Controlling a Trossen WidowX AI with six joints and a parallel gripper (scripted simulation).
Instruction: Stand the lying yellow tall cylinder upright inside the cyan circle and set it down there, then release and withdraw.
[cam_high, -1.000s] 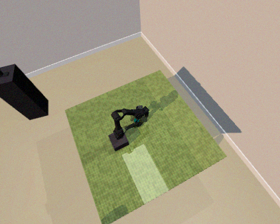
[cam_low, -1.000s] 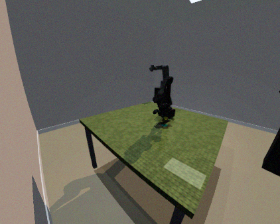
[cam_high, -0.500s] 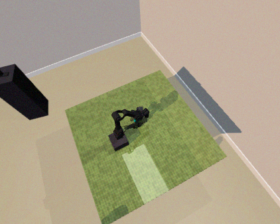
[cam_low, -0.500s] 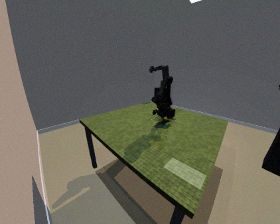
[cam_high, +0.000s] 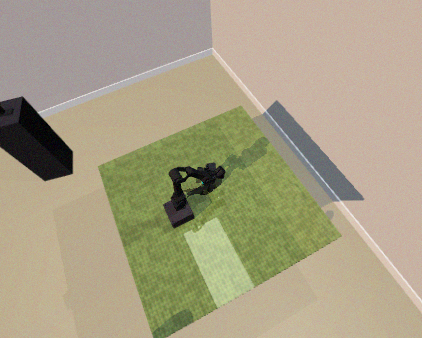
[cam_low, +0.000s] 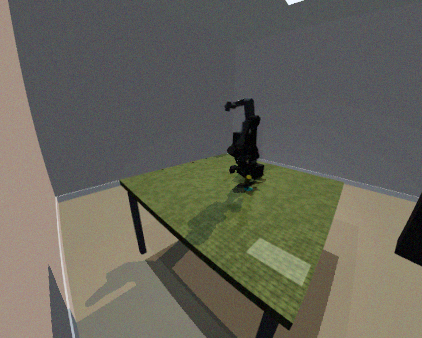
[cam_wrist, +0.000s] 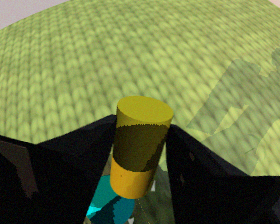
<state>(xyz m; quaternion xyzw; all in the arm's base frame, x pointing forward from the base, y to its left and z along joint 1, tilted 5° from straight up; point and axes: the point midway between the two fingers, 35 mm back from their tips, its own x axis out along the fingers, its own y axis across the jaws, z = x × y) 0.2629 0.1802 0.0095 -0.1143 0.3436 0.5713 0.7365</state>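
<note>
The cyan circle lies 11 cm below my gripper tip, 5 cm behind it and 4 cm to the right of it. Round my gripper tip: yellow tall cylinder: 2 cm below, 1 cm to the right, 1 cm behind.
</note>
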